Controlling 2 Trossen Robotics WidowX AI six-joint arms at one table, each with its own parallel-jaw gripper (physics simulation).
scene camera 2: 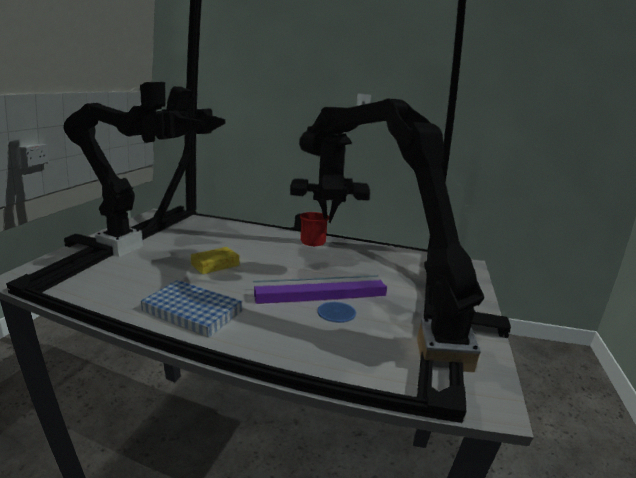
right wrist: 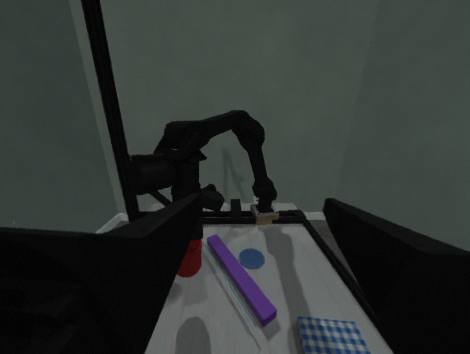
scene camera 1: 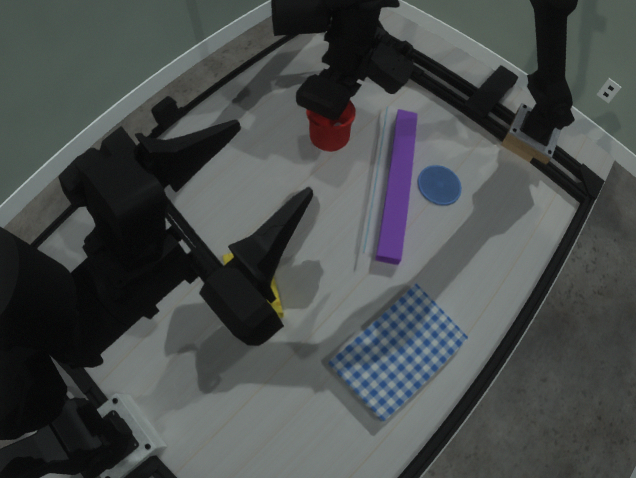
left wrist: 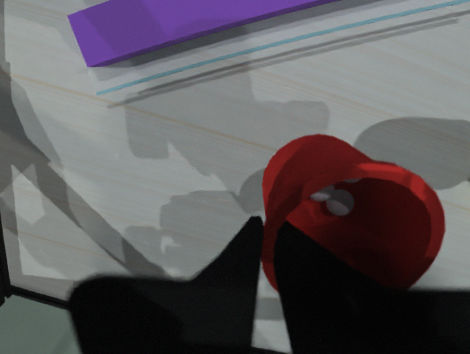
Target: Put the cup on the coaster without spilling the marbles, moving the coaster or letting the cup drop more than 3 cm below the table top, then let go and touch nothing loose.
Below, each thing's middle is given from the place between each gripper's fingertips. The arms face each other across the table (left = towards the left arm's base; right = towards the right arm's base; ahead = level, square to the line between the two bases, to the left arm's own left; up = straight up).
Scene:
The blue coaster (scene camera 1: 438, 184) is 160 mm ahead of my left hand, 140 mm below it and 110 mm to the left of it. The rest, counted from my left hand: yellow sponge (scene camera 2: 209, 261) 260 mm to the right, 120 mm below, 120 mm ahead; then purple bar (scene camera 2: 314, 289) 130 mm below, 100 mm ahead, 40 mm to the left.
Right now my right hand is 360 mm above the yellow sponge, 50 mm past it and 40 mm to the left of it. Also, from my right hand: blue coaster: 370 mm below, 330 mm to the left, 10 mm behind; purple bar: 360 mm below, 260 mm to the left, 70 mm behind.

